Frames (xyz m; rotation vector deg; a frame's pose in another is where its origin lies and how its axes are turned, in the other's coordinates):
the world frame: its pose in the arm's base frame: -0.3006 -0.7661 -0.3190 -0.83 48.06 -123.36
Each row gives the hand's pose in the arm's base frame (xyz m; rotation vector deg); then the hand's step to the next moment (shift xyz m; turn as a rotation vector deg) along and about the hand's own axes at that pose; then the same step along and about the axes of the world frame.
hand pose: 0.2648 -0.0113 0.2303 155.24 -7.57 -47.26
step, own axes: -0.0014 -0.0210 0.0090 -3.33 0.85 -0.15
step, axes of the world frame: -0.0048 -0.0049 -0.0218 1.38 -2.98 1.03
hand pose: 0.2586 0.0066 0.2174 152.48 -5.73 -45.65
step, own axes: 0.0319 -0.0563 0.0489 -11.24 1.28 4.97
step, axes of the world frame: -0.0013 0.0271 -0.0764 8.13 -9.25 -0.97
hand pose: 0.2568 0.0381 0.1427 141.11 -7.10 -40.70
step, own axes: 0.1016 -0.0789 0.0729 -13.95 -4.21 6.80
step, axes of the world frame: 0.0028 0.1082 -0.1008 8.37 -11.95 -6.75
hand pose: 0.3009 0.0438 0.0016 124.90 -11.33 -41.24
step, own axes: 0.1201 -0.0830 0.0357 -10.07 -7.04 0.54
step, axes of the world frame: -0.0049 0.1298 -0.0755 1.06 -9.28 -8.00
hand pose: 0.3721 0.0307 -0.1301 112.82 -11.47 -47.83
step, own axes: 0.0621 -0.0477 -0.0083 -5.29 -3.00 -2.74
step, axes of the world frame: -0.0137 0.0657 -0.0412 -2.44 -5.16 -3.45
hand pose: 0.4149 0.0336 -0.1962 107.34 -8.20 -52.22
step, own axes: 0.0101 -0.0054 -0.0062 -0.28 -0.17 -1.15
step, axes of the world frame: -0.0060 0.0103 -0.0053 -1.13 -0.28 -0.26
